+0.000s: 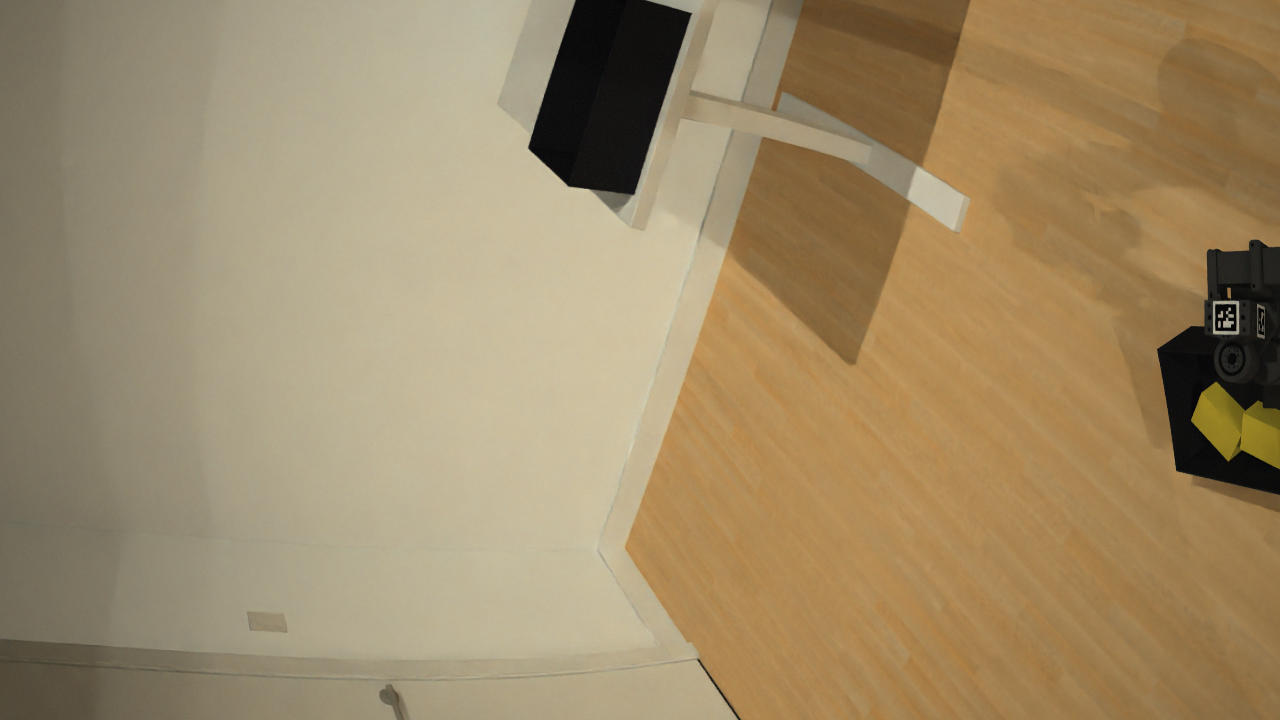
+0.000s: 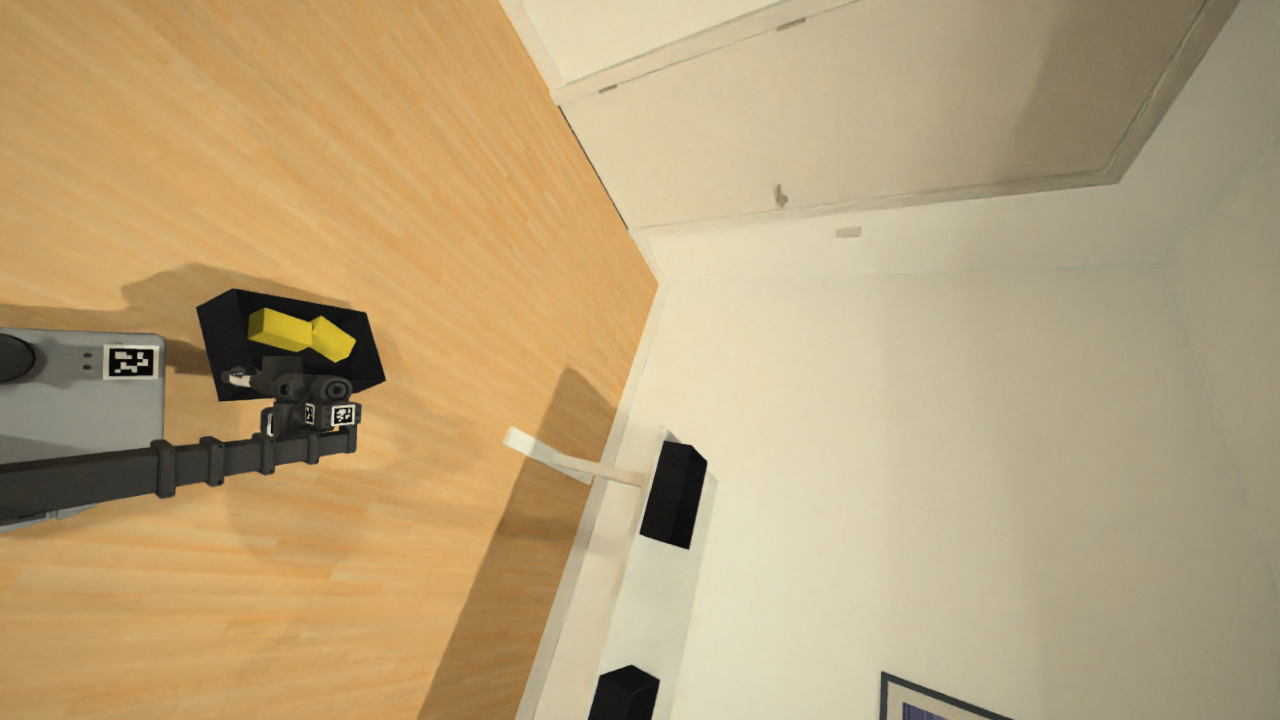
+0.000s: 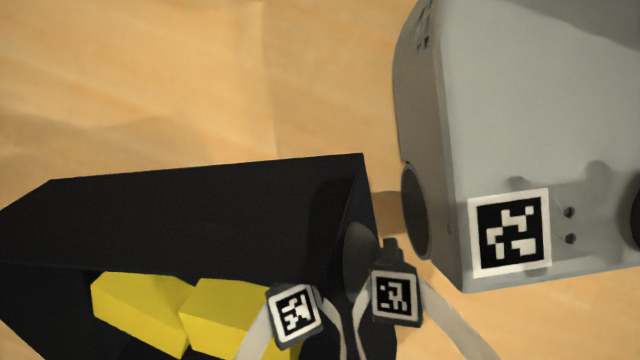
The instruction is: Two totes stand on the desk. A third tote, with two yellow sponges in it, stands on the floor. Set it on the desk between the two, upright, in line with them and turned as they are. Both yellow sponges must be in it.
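Note:
The held black tote is off the floor beside the robot's base and looks tilted. Two yellow sponges lie in it, touching: one farther from the base, one nearer. My gripper is shut on the tote's end wall nearest the base; its fingertips are partly hidden. On the white desk stand two black totes. One tote is near the desk's end; the other tote is cut off by the frame. Desk top shows between them.
The grey robot base is close beside the held tote. The extended arm passes alongside it. The desk's white leg foot sticks out over the wood floor. The wall is behind the desk, and a door is in the adjoining wall.

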